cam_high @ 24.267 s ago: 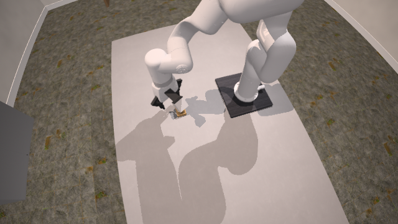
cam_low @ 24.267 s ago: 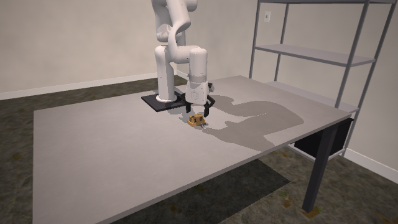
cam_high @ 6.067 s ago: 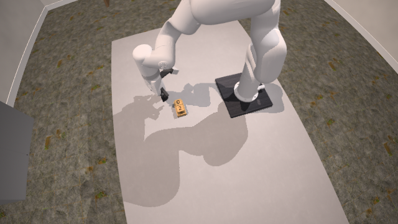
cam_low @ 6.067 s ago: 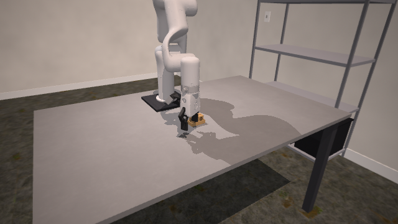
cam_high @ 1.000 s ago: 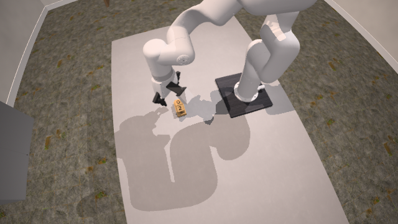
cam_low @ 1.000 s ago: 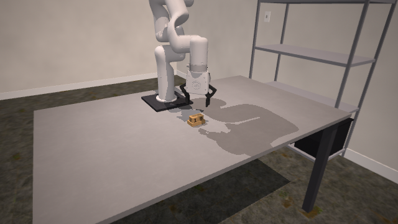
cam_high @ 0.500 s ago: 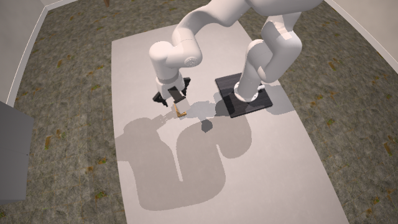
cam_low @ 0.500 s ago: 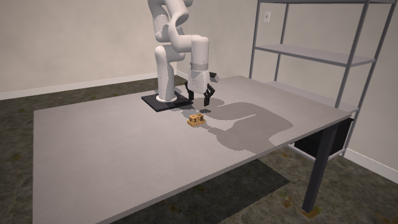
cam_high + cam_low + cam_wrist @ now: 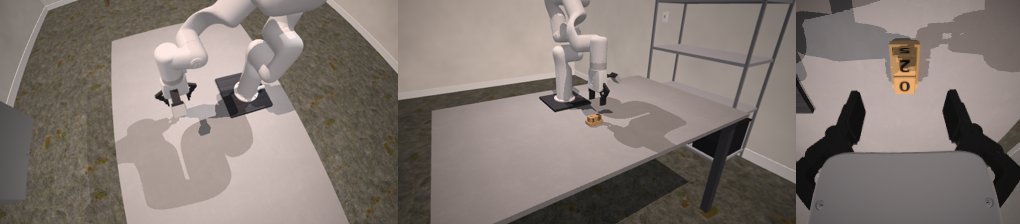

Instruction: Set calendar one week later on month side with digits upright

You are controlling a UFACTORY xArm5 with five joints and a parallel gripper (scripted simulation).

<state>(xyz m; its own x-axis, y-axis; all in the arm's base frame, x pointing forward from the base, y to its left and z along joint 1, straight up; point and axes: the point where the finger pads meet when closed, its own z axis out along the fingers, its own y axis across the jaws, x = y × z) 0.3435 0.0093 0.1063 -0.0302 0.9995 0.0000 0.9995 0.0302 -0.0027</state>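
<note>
My gripper is now 20 mm to the left of the wooden calendar tray and 110 mm above it.
</note>
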